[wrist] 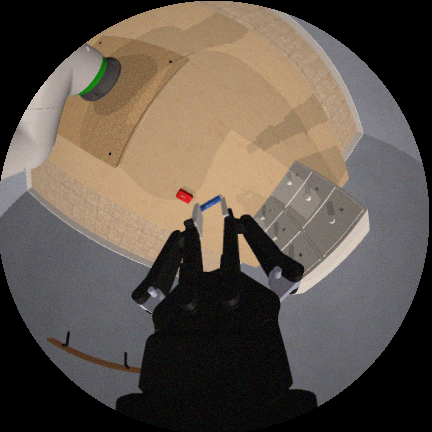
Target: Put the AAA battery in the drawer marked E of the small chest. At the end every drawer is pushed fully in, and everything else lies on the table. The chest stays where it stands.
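Places are measured from the arm's base along level axes (x ahead, y left, z up), in metres.
Where they show: gripper, fingertip midpoint: [210, 207]; arm's base, origin of the base link: [99, 78].
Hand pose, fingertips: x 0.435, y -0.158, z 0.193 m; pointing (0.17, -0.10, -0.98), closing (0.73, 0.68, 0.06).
Note:
Things, the pixels of their top centre, and the offset from my fingertips. Level surfaces: height alone.
- blue battery, middle of its top: [210, 204] 0.004 m back, 0.006 m left, 0.002 m up
- red block, middle of its top: [184, 197] 0.017 m back, 0.097 m right, 0.184 m down
- table, its level: 0.202 m down
A blue battery [210, 203] is held lengthwise between the two fingertips of my gripper [210, 207], which is shut on it. The fingers point away from the camera, over the table. The small chest [332, 212] stands to the right of the gripper, with its front of pale grey drawers and small knobs facing the view. The right finger linkage hides part of its lower left side. The drawer letters are too small to read, so I cannot tell which drawer is E.
A red block [184, 195] lies on the table [200, 115], a little left of the fingertips. The robot's base and pale arm [75, 80] are at the upper left, on a brown mounting board [135, 90]. A brown rail with hooks [92, 361] is at the lower left.

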